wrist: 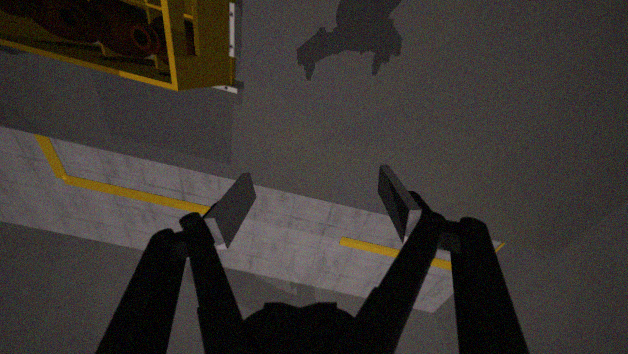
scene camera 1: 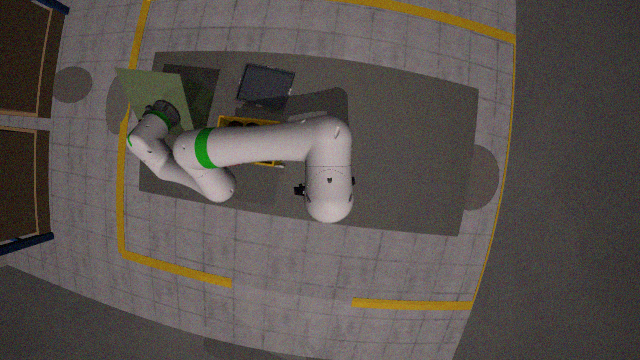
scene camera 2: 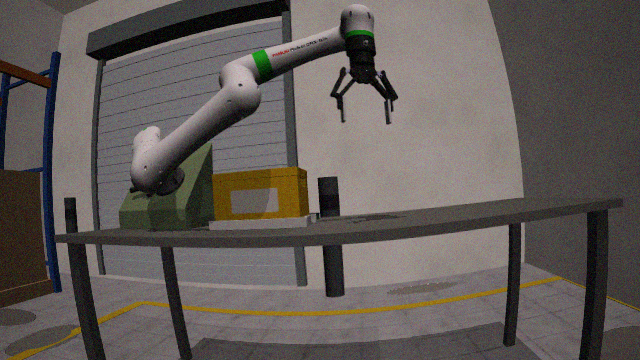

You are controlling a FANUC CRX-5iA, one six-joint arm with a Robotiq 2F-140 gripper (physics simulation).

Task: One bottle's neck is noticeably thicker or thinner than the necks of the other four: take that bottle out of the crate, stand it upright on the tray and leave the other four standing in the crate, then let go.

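Frame: origin at the arm's base, x left, y back, z up, level; millimetres.
Seen in the pictures: gripper, fingertip midpoint: (wrist: 314,182) (scene camera 2: 367,122); arm's base, link origin: (scene camera 1: 167,112) (scene camera 2: 169,182).
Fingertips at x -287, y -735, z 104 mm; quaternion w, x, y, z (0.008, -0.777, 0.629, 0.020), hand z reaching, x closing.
Pixels of each thing's top centre, then the offset from my fingertips to it. "*": a spot on its surface instead. Level surfaces: height alone.
- yellow crate, top centre: (scene camera 2: 260,172) (scene camera 1: 245,139) dy +334, dx +157, dz -107 mm
- reddish-brown bottle, top centre: (wrist: 140,37) dy +252, dx +107, dz -119 mm
- dark blue-grey tray, surface spot: (scene camera 1: 265,85) * dy +302, dx +437, dz -276 mm
- grey table, surface height: dz -282 mm
The yellow crate (scene camera 1: 221,120) (scene camera 2: 292,195) (wrist: 205,70) stands on the table, partly under the arm in scene camera 1. Dark bottles show inside it; one reddish-brown bottle (wrist: 141,39) shows its round mouth near the crate's right end in the wrist view. Several bottles are hidden or dim, and I cannot tell which neck differs. The dark blue-grey tray (scene camera 1: 265,85) lies behind the crate and holds no bottle. My gripper (scene camera 2: 366,122) (wrist: 314,182) is open and empty, pointing down high above the table, to the right of the crate. The arm mostly hides it in scene camera 1.
The crate sits in a low white holder (scene camera 2: 260,223) (wrist: 232,30) on the grey table (scene camera 1: 410,150) (scene camera 2: 450,218) (wrist: 310,130). A green pedestal (scene camera 1: 155,87) (scene camera 2: 199,185) carries the arm at the left. A dark post (scene camera 2: 328,200) stands behind the table.
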